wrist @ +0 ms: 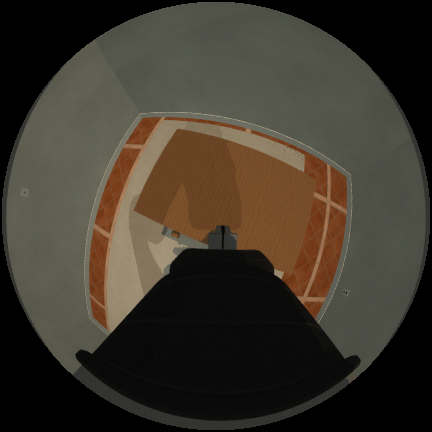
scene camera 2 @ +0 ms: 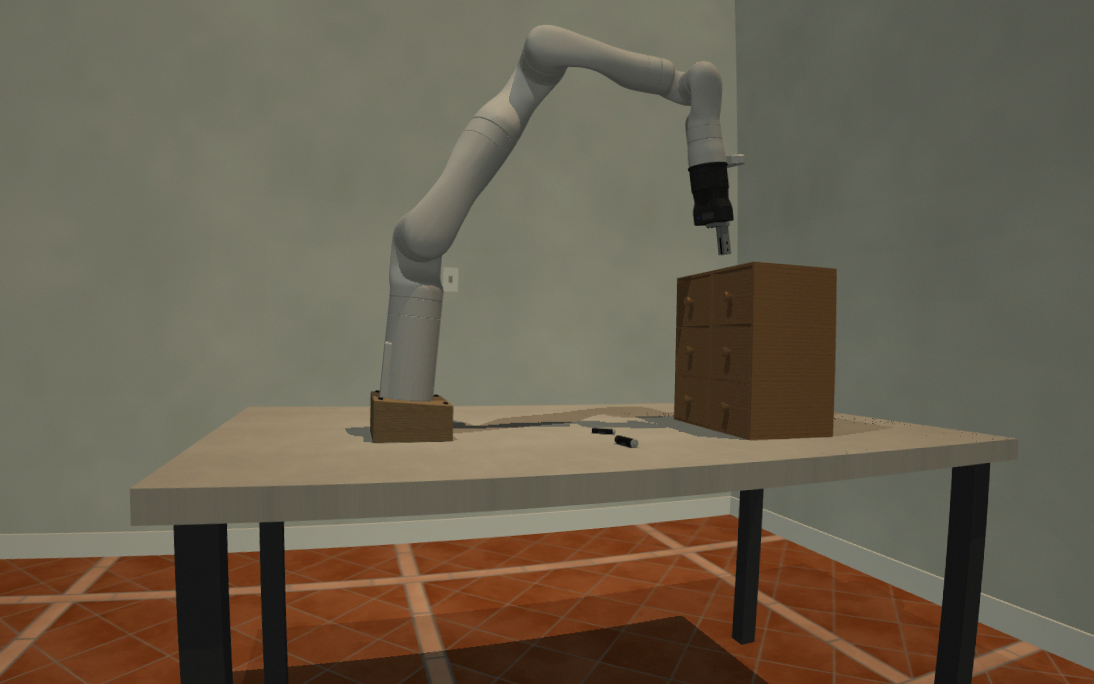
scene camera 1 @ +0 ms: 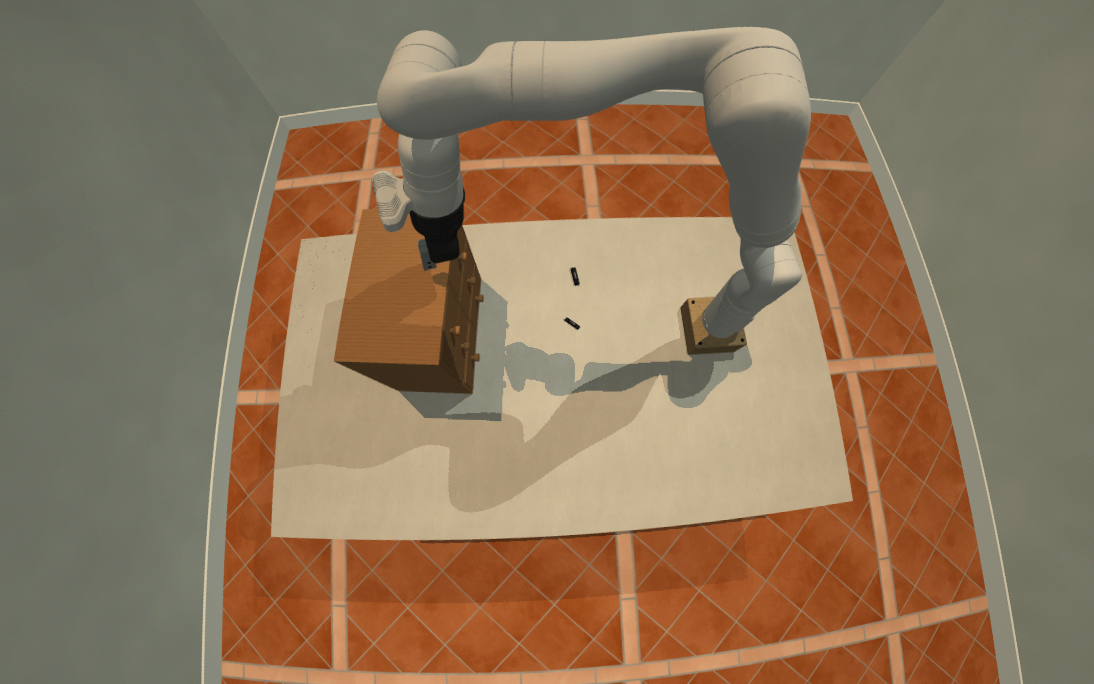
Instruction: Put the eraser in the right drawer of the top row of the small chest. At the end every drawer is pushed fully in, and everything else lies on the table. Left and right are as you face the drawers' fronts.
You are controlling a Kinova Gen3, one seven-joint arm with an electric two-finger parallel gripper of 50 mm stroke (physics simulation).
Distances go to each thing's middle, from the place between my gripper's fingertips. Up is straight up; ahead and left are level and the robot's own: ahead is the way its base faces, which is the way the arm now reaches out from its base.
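Labels:
My hand's 200 mm above the small brown chest (scene camera 2: 793,322), and it's 10 mm to the right of the chest and 70 mm short of it.

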